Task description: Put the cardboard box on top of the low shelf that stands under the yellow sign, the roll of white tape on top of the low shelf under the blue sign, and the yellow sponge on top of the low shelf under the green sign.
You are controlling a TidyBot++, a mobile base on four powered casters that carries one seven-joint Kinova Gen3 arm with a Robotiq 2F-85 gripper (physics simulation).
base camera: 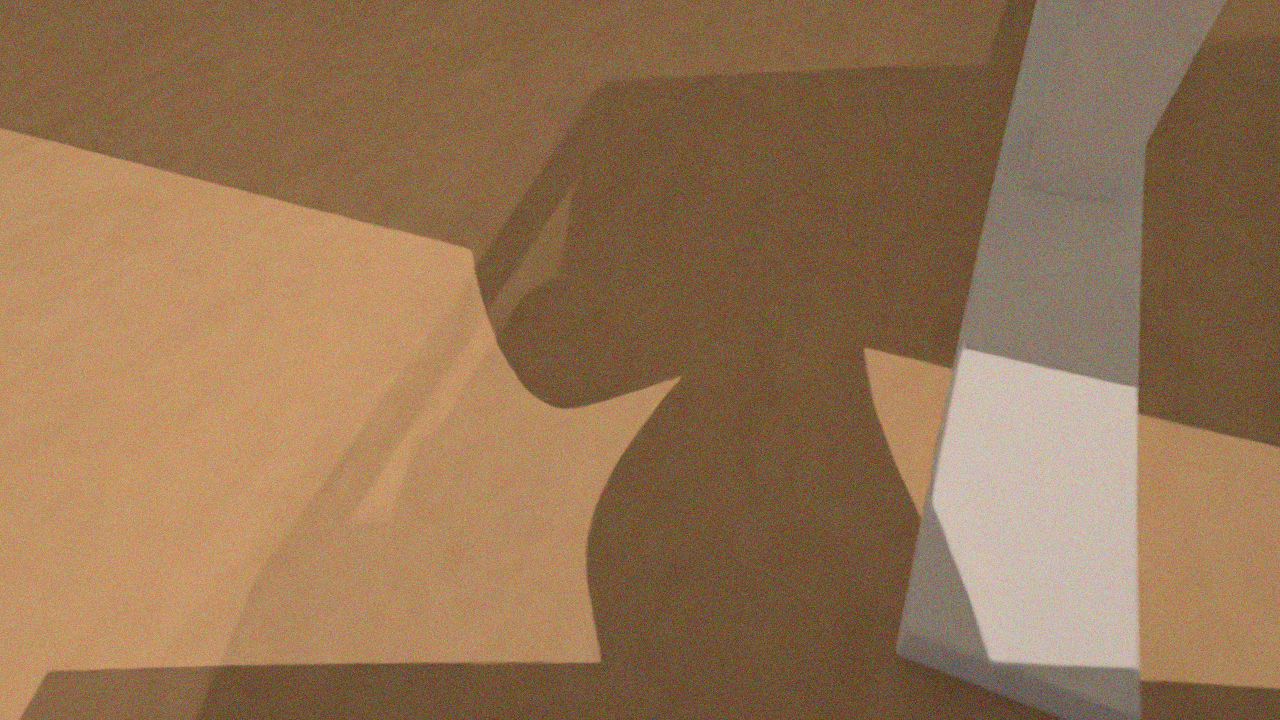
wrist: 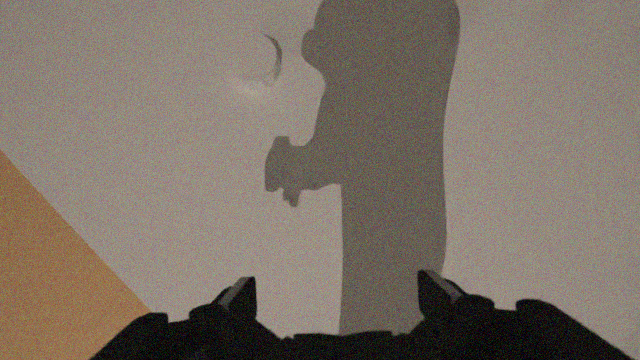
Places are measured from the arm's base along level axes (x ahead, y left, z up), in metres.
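Pixels of known places: gripper, fingertip midpoint: (wrist: 336, 291).
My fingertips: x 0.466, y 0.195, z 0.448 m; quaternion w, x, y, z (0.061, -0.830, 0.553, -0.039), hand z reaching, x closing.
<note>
Behind a point stands the place of what it marks.
In the wrist view a faint pale round form, probably the roll of white tape (wrist: 252, 86) @[x 0.599, y 0.331, z 0.334 m], lies on the whitish surface (wrist: 150, 125) @[x 0.527, y 0.421, z 0.323 m], left of centre near the top. A thin dark curved edge marks its right side; the rest blends with the surface. My gripper (wrist: 336, 291) @[x 0.466, y 0.195, z 0.448 m] is open and empty, its fingers wide apart at the bottom of the wrist view, with the tape beyond them and a little to the left. How high the gripper is above the surface I cannot tell. The cardboard box, the yellow sponge, the low shelves and the coloured signs do not show in either view.
A dark shadow of the arm falls across the whitish surface. Its edge runs diagonally at the left, with orange-brown floor (wrist: 40, 280) @[x -0.054, y 1.096, z -0.396 m] beyond. In the base view a grey-white upright panel or leg (base camera: 1042, 501) stands at the right on the wooden floor (base camera: 223, 402) @[x 0.370, y 0.275, z -0.397 m], which carries broad shadows.
</note>
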